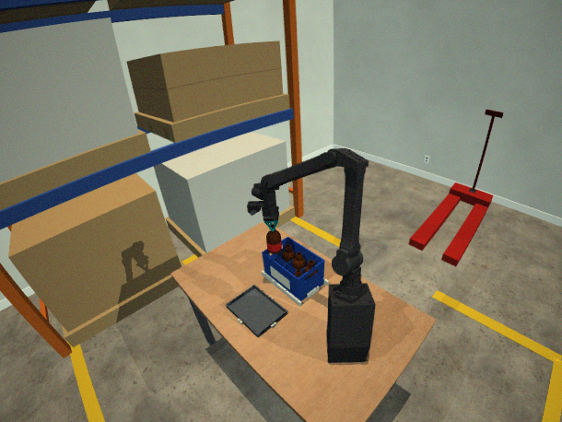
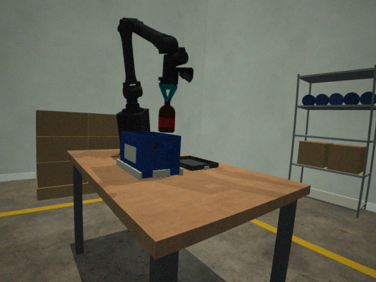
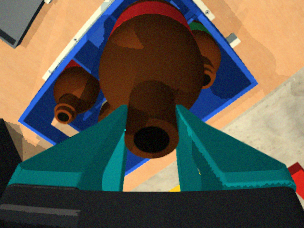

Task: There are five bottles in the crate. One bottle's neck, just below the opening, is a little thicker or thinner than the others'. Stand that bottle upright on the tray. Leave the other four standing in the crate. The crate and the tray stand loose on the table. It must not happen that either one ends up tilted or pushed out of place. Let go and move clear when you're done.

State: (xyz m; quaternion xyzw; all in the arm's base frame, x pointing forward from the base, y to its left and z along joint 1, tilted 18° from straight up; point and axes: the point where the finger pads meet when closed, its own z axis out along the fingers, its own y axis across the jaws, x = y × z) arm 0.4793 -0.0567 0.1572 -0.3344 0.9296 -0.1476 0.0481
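Now: the bottle 60 mm below my hand. Also, from my hand: crate 90 mm behind, 30 mm to the right, 250 mm below; dark tray 80 mm behind, 250 mm to the left, 320 mm below.
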